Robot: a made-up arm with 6 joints.
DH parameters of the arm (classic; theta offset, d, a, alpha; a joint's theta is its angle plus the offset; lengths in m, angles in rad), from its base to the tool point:
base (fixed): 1.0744 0 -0.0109 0
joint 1: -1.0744 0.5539 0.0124 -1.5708
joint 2: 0.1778 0 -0.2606 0
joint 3: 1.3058 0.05 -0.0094 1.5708
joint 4: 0 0.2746 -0.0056 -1.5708
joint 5: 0 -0.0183 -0.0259 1.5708
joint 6: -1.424 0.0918 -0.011 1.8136
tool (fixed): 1.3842 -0.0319 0 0
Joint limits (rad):
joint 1: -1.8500..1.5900
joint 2: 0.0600..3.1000
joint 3: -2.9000..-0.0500
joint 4: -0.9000..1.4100
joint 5: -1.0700..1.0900
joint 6: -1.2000..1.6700
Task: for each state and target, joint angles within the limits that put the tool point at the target. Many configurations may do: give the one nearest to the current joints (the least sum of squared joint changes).
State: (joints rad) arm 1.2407 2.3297 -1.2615 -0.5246 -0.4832 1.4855
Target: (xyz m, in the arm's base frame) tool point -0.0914 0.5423 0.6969
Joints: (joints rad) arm 1.5442 2.1778 -1.7513 -0.5001 -0.4556 1.5140
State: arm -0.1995 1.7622 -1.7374 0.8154 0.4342 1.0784
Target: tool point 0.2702 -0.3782 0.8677
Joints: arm -1.0556 1.6694 -1.6923 0.8382 0.2974 1.1162
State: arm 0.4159 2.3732 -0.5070 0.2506 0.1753 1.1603
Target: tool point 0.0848 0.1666 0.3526
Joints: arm 0.7794 2.2186 -0.4606 0.2249 0.2335 1.1310
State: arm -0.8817 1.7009 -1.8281 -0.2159 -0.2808 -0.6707
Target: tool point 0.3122 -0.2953 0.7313
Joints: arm -0.7998 1.5750 -1.2117 -0.1766 -0.1156 -0.6529
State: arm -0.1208 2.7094 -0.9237 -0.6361 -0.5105 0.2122
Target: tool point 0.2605 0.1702 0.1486
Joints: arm 0.3781 3.1000 -1.4669 -0.6228 -0.2588 0.1544
